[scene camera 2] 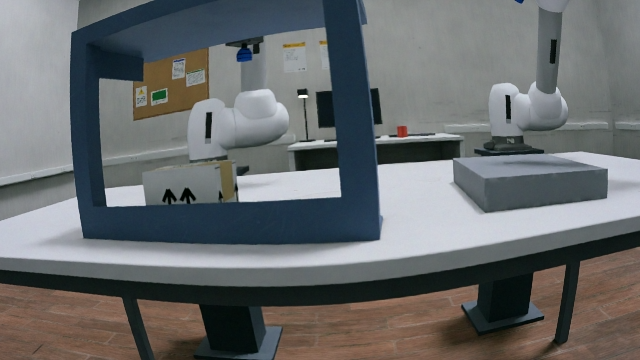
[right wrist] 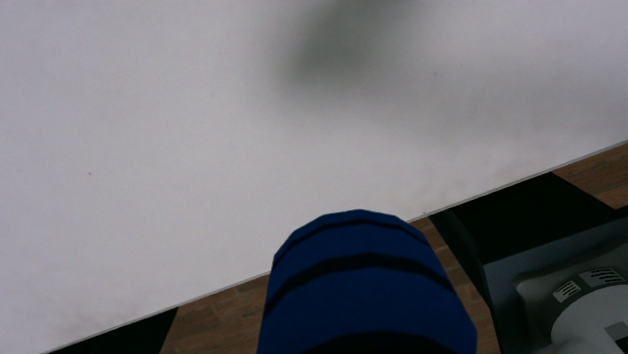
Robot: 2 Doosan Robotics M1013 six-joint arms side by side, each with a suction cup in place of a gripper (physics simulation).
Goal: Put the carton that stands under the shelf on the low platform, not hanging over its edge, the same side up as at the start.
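Where they show: right hand at its tool point: (scene camera 2: 244, 60) (right wrist: 353, 282); left arm's base at its link origin: (scene camera 2: 508, 149); right arm's base at its link origin: (right wrist: 573, 294).
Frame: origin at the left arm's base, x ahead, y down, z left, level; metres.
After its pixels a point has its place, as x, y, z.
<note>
The carton (scene camera 2: 182, 186) @[1.090, -0.069, -0.911] stands under the blue shelf (scene camera 2: 230, 222) @[1.134, -0.027, -0.834] at the left in the scene view. Its pale side has black arrows pointing up, and tan tape runs near its right edge. The shelf's lower bar hides its base. The low grey platform (scene camera 2: 546, 190) @[1.096, -0.023, -0.397] lies at the right of the table. My right gripper, a blue suction cup (scene camera 2: 244, 54) (right wrist: 367, 285), is open with nothing on it. It hangs high above and beyond the carton, seen through the shelf frame. In the right wrist view it is over the table edge. My left gripper is not in view.
The shelf's uprights and top board surround the opening in front of the carton. The white table (scene camera 2: 420, 225) @[1.107, 0.000, -0.608] (right wrist: 150, 150) @[0.542, 0.000, -0.707] carries shelf, carton and platform. My left arm (scene camera 2: 548, 105) @[0.150, -0.180, 0.163] stands behind the platform. A desk (scene camera 2: 425, 140) with a monitor and a red cup stands at the back.
</note>
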